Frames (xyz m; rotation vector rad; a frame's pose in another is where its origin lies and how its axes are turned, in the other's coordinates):
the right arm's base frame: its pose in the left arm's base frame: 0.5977 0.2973 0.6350 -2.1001 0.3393 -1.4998
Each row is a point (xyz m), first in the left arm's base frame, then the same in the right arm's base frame.
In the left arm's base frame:
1: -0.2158 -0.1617 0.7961
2: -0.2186 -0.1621 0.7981
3: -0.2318 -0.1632 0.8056
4: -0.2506 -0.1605 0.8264
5: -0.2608 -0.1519 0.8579
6: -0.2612 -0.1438 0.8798
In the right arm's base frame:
1: 0.0679 0.2088 -0.9221
2: 0.0687 0.2078 -0.9253
3: 0.0706 0.2032 -0.9397
4: 0.0793 0.1876 -0.9614
5: 0.0966 0.1620 -0.9762
6: 0.1099 0.1432 -0.9796

